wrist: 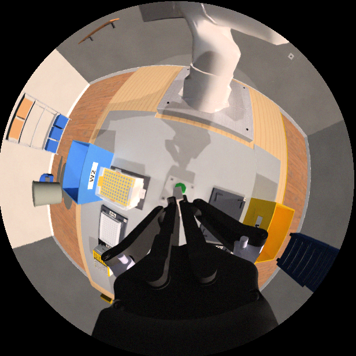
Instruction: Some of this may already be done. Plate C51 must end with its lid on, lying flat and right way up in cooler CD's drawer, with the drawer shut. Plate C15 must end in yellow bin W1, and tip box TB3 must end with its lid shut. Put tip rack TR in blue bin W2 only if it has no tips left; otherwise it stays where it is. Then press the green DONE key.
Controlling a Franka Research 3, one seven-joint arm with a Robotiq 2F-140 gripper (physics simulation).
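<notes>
My gripper is shut and empty, its fingertips at the near edge of the green DONE key; contact cannot be told. A clear-walled box full of yellow tips stands beside blue bin W2; I cannot read whether it is TB3 or TR. A white plate lies on a dark holder, its name not readable. A yellow and grey perforated item is at the lower left, partly behind the gripper linkage. Yellow bin W1 is at the right, its label mostly hidden. Cooler CD's drawer cannot be made out.
A dark flat holder lies between the key and the yellow bin. The arm's base plate is at the back. The gripper hides the front middle of the grey table top. A dark blue slatted object is beyond the right edge.
</notes>
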